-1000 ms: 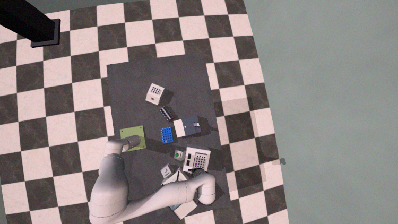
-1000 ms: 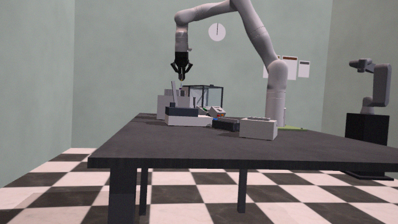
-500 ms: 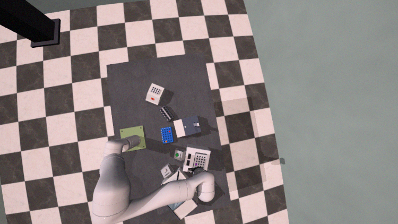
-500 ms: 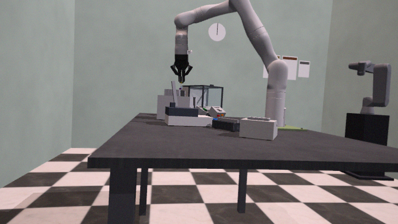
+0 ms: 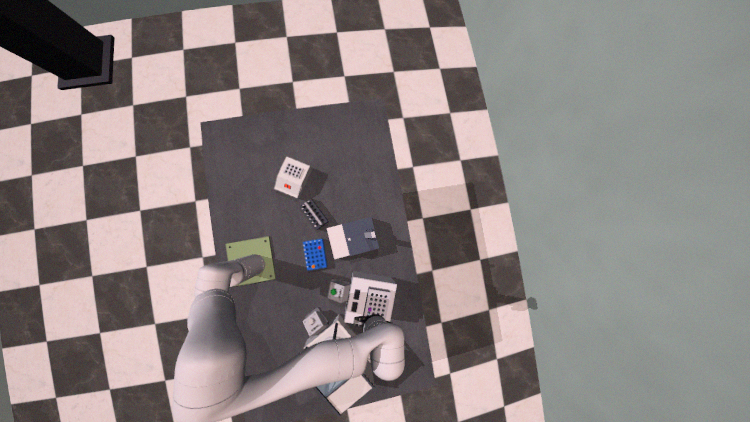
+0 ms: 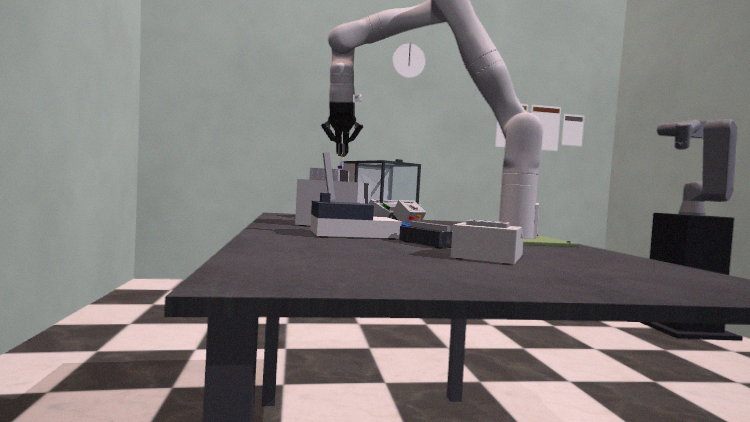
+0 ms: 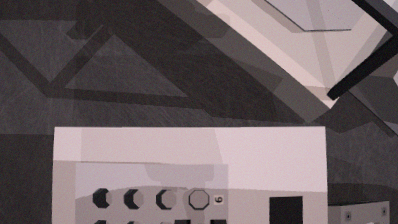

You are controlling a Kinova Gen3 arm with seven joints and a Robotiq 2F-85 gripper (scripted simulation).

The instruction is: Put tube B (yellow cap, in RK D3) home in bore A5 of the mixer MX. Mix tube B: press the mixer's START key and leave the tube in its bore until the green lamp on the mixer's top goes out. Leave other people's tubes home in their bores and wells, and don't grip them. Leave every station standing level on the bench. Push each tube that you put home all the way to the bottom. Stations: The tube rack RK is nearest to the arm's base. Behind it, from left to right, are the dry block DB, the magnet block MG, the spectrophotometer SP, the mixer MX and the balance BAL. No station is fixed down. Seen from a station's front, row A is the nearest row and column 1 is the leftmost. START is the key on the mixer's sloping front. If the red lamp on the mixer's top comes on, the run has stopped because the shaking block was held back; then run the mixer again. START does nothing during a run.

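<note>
My hand is 80 mm above the purple-capped tube, 10 mm to the right of it and 10 mm short of it. From my hand the other things lie so: blue tube rack RK 230 mm to the left, 220 mm below, 200 mm behind; print key 240 mm behind, 160 mm below, 40 mm to the right; green start key 160 mm below, 140 mm behind, 70 mm to the left.
</note>
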